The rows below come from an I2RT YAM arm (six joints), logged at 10 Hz.
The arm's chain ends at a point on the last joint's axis. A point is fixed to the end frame.
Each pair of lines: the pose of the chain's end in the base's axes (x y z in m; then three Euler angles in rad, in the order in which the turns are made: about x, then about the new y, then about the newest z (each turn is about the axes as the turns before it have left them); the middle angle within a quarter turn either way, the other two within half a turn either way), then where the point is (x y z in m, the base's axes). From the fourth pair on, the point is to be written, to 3 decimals.
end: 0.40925 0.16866 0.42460 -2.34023 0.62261 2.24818
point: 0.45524 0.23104 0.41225
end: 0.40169 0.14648 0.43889 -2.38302 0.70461 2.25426
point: 0.45205 0.20544 0.42682
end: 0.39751 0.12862 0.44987 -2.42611 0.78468 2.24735
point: 0.45149 0.18440 0.43833
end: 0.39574 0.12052 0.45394 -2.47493 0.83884 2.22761
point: 0.452 0.174 0.442
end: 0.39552 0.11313 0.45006 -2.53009 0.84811 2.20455
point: 0.451 0.166 0.435
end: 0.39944 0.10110 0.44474 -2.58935 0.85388 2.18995
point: 0.455 0.153 0.426
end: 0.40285 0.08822 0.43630 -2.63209 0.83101 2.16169
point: 0.457 0.141 0.414
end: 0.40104 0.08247 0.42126 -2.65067 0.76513 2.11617
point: 0.451 0.137 0.394
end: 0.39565 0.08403 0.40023 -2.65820 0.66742 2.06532
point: 0.439 0.141 0.368
